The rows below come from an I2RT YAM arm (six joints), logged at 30 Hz.
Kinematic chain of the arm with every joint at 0, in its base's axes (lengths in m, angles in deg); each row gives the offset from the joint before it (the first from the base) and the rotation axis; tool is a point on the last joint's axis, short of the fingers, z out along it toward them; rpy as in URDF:
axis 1: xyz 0 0 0.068 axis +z
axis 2: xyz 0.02 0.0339 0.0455 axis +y
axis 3: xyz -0.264 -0.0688 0 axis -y
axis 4: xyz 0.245 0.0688 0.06 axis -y
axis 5: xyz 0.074 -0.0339 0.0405 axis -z
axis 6: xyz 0.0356 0 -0.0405 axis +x
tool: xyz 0 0 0 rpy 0 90 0
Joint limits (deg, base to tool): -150..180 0..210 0..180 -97..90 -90..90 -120..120
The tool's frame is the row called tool.
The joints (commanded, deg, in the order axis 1, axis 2, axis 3, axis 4, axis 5, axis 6), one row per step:
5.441 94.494 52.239 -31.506 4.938 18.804
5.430 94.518 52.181 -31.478 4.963 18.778
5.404 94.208 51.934 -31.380 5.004 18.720
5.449 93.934 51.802 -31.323 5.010 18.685
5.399 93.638 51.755 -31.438 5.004 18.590
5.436 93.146 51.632 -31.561 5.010 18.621
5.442 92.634 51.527 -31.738 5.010 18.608
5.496 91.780 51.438 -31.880 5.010 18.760
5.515 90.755 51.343 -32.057 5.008 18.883
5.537 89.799 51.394 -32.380 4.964 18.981
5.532 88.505 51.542 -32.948 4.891 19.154
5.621 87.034 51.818 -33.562 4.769 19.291
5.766 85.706 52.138 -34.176 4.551 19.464
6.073 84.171 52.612 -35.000 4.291 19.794
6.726 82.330 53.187 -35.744 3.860 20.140
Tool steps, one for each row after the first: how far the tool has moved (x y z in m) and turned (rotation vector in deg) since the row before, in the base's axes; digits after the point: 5 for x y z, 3 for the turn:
-0.00015 -0.00009 -0.00035 -0.036 0.053 0.007
-0.00098 -0.00025 0.00044 -0.041 -0.161 0.018
-0.00061 0.00017 0.00075 0.003 -0.197 0.077
-0.00057 -0.00031 0.00113 -0.009 -0.127 0.042
-0.00106 0.00008 0.00171 0.027 -0.247 0.006
-0.00110 -0.00007 0.00184 0.018 -0.228 0.018
-0.00129 0.00015 0.00351 0.106 -0.629 -0.090
-0.00155 -0.00005 0.00423 0.113 -0.756 -0.097
-0.00129 0.00001 0.00445 0.140 -0.682 -0.056
-0.00181 -0.00015 0.00627 0.212 -0.872 -0.143
-0.00186 0.00033 0.00761 0.273 -1.123 0.004
-0.00178 0.00067 0.00712 0.369 -1.016 0.066
-0.00225 0.00143 0.00862 0.490 -1.166 0.105
-0.00280 0.00312 0.01049 0.721 -1.626 0.516

